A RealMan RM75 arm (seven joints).
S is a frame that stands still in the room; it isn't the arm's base.
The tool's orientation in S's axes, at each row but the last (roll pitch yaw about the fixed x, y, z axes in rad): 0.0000, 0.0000, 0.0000; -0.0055, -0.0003, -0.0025; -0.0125, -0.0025, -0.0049; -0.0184, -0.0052, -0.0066; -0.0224, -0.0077, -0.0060; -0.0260, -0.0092, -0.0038; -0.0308, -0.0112, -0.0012; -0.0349, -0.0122, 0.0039; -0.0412, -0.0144, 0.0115; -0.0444, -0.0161, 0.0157
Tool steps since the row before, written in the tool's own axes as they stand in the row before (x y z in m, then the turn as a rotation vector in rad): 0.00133, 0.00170, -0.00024, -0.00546, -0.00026, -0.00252; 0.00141, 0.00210, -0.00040, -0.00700, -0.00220, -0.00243; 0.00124, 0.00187, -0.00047, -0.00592, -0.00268, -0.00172; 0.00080, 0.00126, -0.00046, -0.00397, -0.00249, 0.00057; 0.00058, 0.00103, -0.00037, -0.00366, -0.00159, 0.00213; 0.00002, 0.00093, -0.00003, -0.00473, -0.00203, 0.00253; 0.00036, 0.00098, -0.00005, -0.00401, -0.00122, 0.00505; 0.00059, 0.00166, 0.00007, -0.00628, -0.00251, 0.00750; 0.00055, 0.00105, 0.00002, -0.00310, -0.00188, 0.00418; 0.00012, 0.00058, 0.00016, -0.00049, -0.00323, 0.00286
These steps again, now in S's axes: 0.00133, 0.00170, -0.00024, -0.00546, -0.00026, -0.00252; 0.00142, 0.00209, -0.00041, -0.00700, -0.00220, -0.00242; 0.00125, 0.00186, -0.00049, -0.00593, -0.00267, -0.00170; 0.00081, 0.00125, -0.00048, -0.00399, -0.00245, 0.00060; 0.00059, 0.00102, -0.00039, -0.00369, -0.00152, 0.00214; 0.00002, 0.00093, -0.00005, -0.00476, -0.00195, 0.00254; 0.00036, 0.00098, -0.00008, -0.00407, -0.00106, 0.00504; 0.00058, 0.00166, 0.00002, -0.00636, -0.00227, 0.00751; 0.00054, 0.00106, -0.00002, -0.00314, -0.00174, 0.00421; 0.00011, 0.00059, 0.00014, -0.00049, -0.00311, 0.00299
